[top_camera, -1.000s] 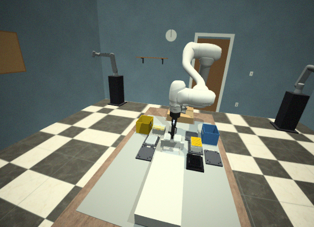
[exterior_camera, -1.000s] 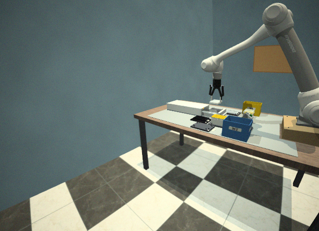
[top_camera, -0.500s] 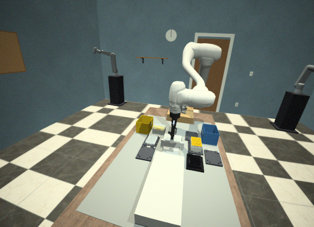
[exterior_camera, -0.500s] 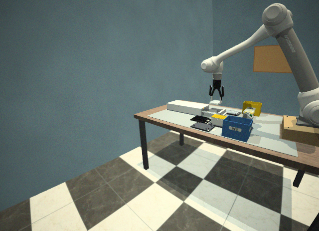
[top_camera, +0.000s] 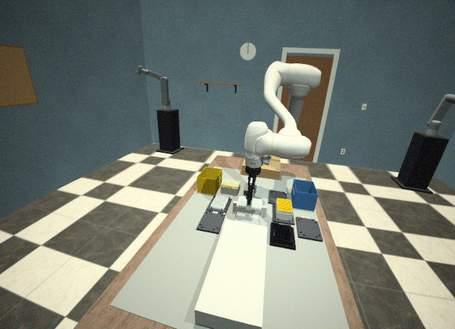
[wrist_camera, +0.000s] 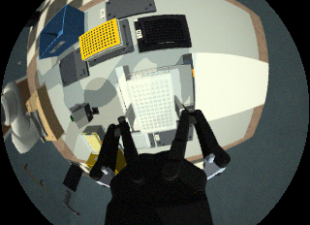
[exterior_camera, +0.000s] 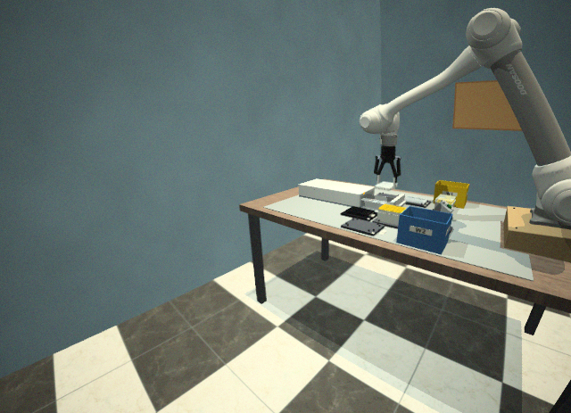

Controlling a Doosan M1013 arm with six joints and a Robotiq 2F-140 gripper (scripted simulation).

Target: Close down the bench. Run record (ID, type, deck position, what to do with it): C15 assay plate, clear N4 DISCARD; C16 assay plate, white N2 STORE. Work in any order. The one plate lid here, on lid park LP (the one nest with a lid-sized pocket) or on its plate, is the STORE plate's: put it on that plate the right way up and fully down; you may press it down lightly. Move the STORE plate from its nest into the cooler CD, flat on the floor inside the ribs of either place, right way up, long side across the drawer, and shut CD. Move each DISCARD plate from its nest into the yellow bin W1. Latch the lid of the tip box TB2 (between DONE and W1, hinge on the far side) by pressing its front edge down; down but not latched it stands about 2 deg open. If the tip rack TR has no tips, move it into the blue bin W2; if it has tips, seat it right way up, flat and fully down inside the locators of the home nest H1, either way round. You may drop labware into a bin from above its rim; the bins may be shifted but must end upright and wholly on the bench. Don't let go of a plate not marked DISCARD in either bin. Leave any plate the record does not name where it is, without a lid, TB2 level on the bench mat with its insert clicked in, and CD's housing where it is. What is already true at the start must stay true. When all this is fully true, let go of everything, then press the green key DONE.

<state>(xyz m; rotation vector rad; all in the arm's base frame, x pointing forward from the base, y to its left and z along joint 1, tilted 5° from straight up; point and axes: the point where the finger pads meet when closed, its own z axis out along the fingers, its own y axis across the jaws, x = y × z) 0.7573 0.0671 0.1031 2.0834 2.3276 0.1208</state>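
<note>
The cooler drawer is 120 mm below my hand and 30 mm ahead of it. From my hand the other things lie so: clear plate lid (10 mm below); black plate (190 mm to the left, 120 mm below, 40 mm ahead); white plate (20 mm below).
</note>
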